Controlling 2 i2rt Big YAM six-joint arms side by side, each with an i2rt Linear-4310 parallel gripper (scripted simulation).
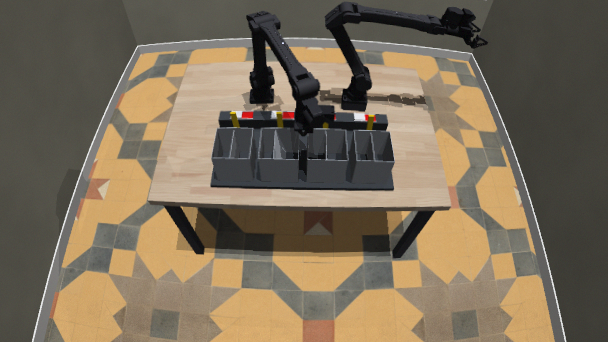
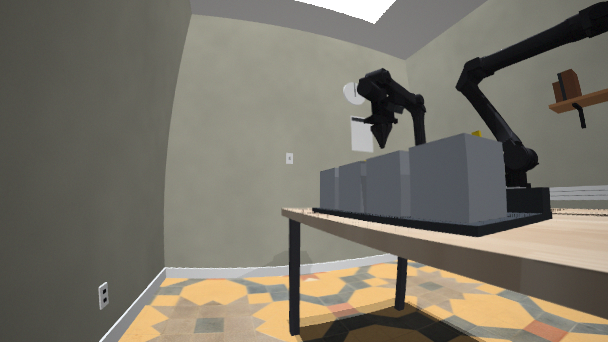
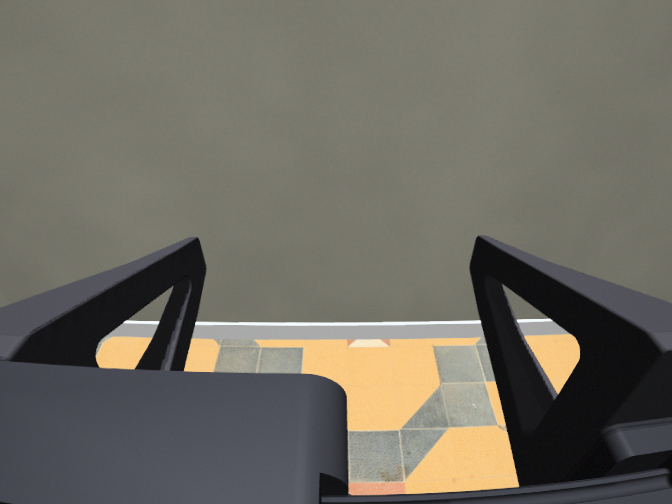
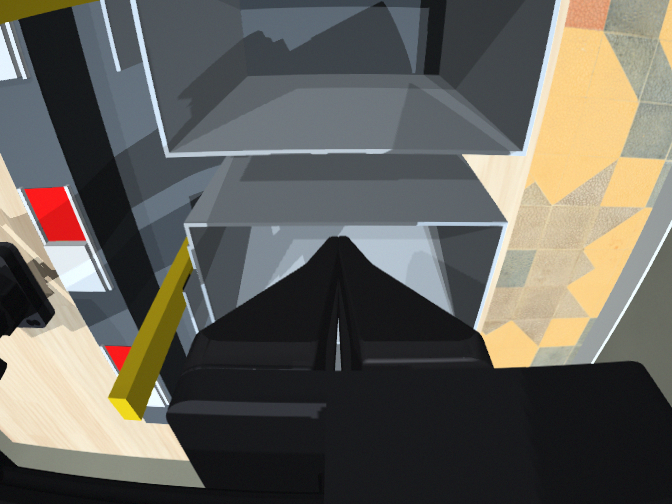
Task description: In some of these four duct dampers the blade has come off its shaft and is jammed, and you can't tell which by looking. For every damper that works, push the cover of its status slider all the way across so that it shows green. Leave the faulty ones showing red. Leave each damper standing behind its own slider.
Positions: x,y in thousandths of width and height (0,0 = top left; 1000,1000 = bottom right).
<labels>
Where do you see a damper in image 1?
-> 611,504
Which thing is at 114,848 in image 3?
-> My left gripper.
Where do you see a damper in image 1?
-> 524,501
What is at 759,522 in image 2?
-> A damper.
</labels>
